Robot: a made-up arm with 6 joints. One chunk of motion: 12 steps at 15 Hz.
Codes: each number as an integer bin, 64 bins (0 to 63) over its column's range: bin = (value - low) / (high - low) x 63, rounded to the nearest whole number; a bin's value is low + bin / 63 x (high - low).
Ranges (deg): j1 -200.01..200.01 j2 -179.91..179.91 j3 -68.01..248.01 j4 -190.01..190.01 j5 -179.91..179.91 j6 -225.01..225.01
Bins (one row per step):
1: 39 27 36 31 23 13
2: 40 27 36 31 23 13
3: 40 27 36 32 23 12
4: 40 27 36 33 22 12
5: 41 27 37 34 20 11
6: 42 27 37 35 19 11
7: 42 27 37 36 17 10
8: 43 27 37 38 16 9
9: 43 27 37 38 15 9
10: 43 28 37 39 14 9
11: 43 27 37 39 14 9
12: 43 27 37 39 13 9
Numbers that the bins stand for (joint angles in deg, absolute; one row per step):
1: 47.62 -25.70 112.57 -3.02 -48.55 -132.15
2: 53.97 -25.70 112.57 -3.02 -48.55 -132.15
3: 53.97 -25.70 112.57 3.02 -48.55 -139.29
4: 53.97 -25.70 112.57 9.05 -54.26 -139.29
5: 60.32 -25.70 117.59 15.08 -65.68 -146.44
6: 66.67 -25.70 117.59 21.11 -71.39 -146.44
7: 66.67 -25.70 117.59 27.14 -82.82 -153.58
8: 73.02 -25.70 117.59 39.21 -88.53 -160.72
9: 73.02 -25.70 117.59 39.21 -94.24 -160.72
10: 73.02 -19.99 117.59 45.24 -99.95 -160.72
11: 73.02 -25.70 117.59 45.24 -99.95 -160.72
12: 73.02 -25.70 117.59 45.24 -105.66 -160.72

